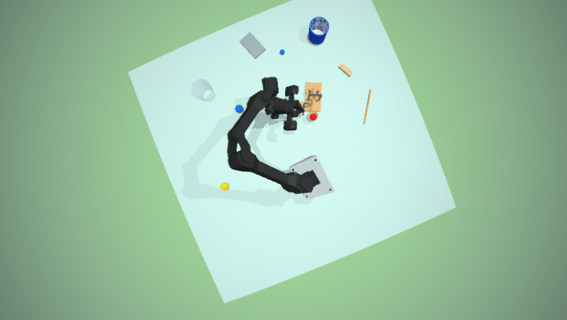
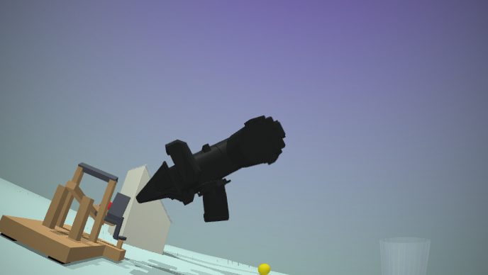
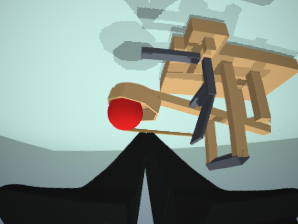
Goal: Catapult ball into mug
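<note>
The red ball is 4 cm behind my gripper tip, 3 cm to the right of it and 3 cm below it. Also, from my gripper tip: larger blue ball 18 cm ahead, 25 cm to the left, 8 cm below; small wooden block 8 cm ahead, 30 cm to the right, 9 cm below; catapult 2 cm ahead, 5 cm to the right, 4 cm below.
</note>
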